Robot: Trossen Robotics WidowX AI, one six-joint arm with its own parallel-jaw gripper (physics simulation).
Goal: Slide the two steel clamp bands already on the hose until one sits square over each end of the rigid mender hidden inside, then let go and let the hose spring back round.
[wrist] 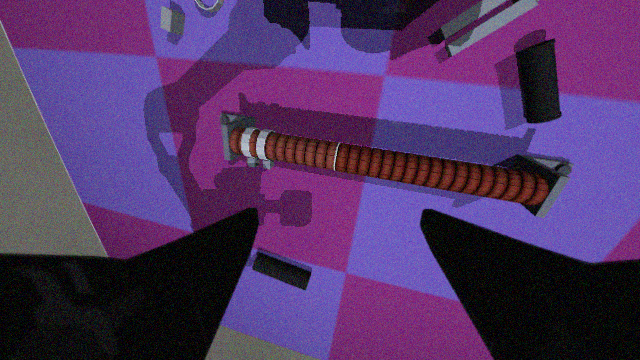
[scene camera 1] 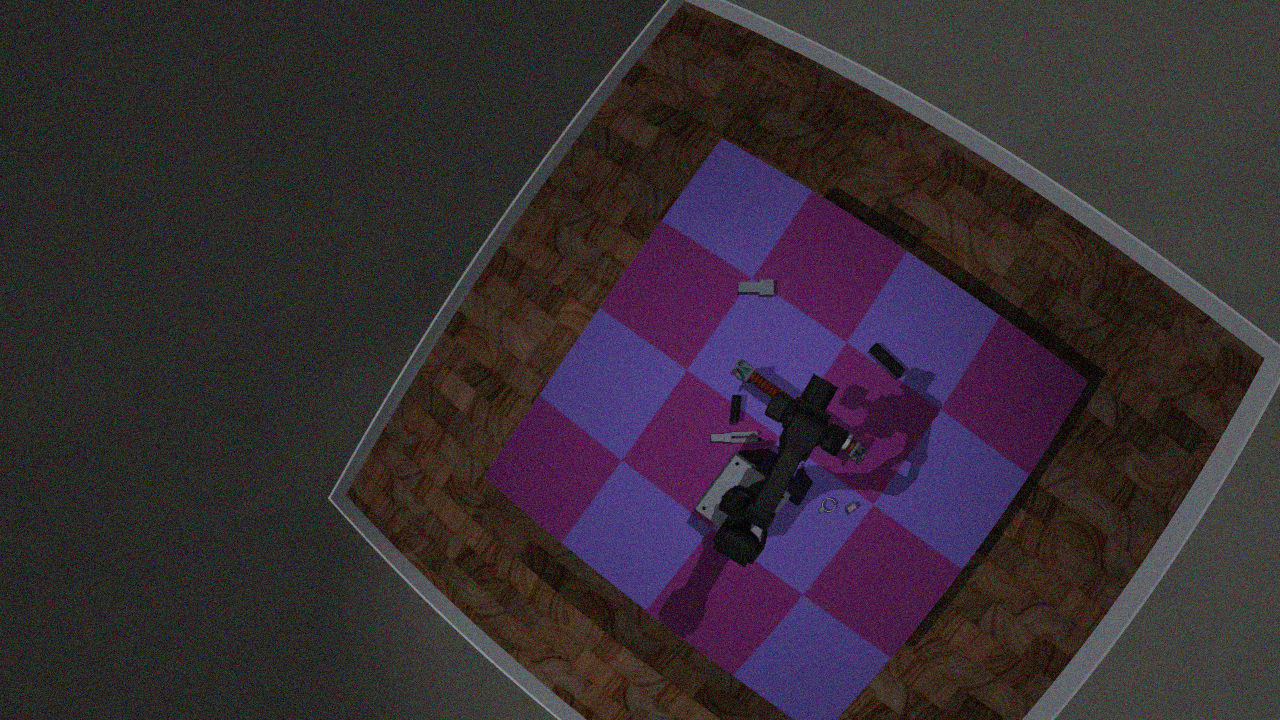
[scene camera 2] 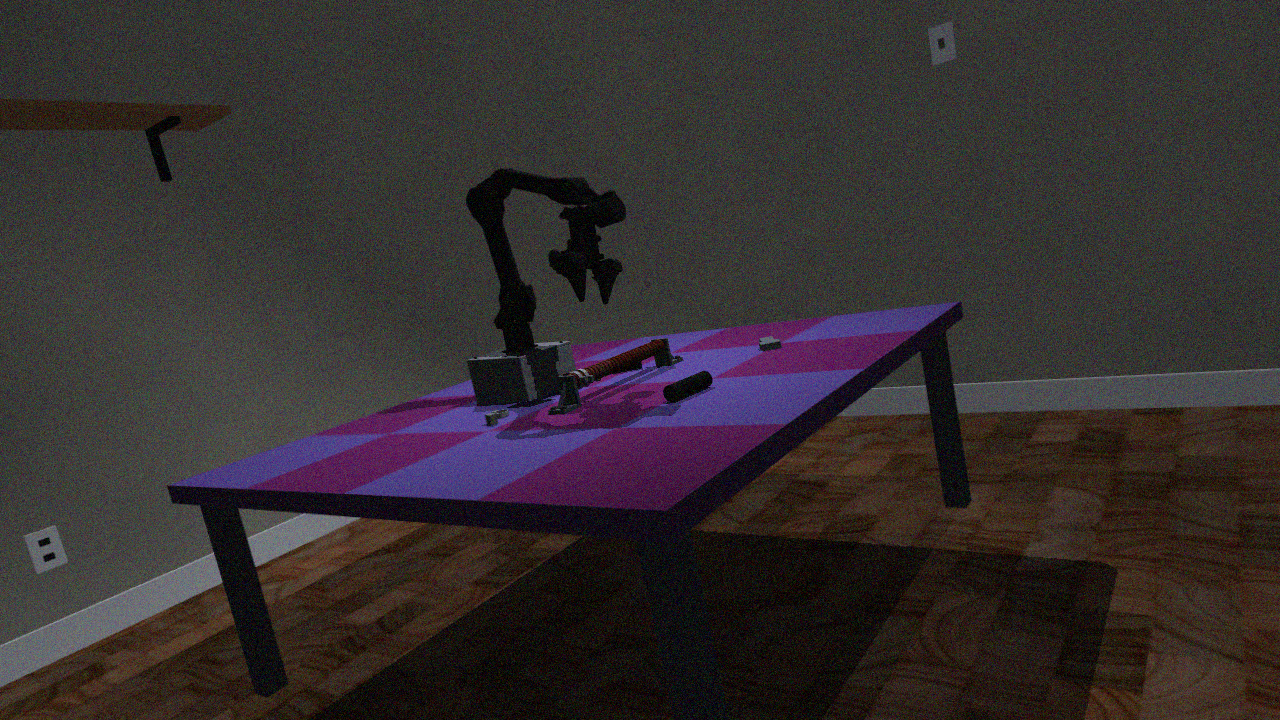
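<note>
A ribbed red-brown hose (scene camera 1: 763, 383) (scene camera 2: 626, 360) (wrist: 415, 170) runs straight between a left bracket (wrist: 226, 137) and a right bracket (wrist: 552, 195). In the wrist view, one steel band (wrist: 246, 142) is around the hose close to the left bracket. The other steel band (wrist: 262, 145) is just right of it, with a narrow gap between them. Both have small tabs below. A thin white line (wrist: 336, 156) crosses the hose right of the bands. The mender is hidden. My gripper (scene camera 2: 594, 300) (wrist: 339, 216) is open and empty, high above the hose.
Black cylinders (wrist: 539, 81) (wrist: 281, 270) lie on either side of the hose. A grey two-armed tool (scene camera 1: 735, 437) (wrist: 490, 25) lies near the arm's base. A small grey block (scene camera 1: 852, 507) (wrist: 172, 20) lies beside a ring. A grey stepped piece (scene camera 1: 757, 287) (scene camera 2: 768, 342) lies farther off.
</note>
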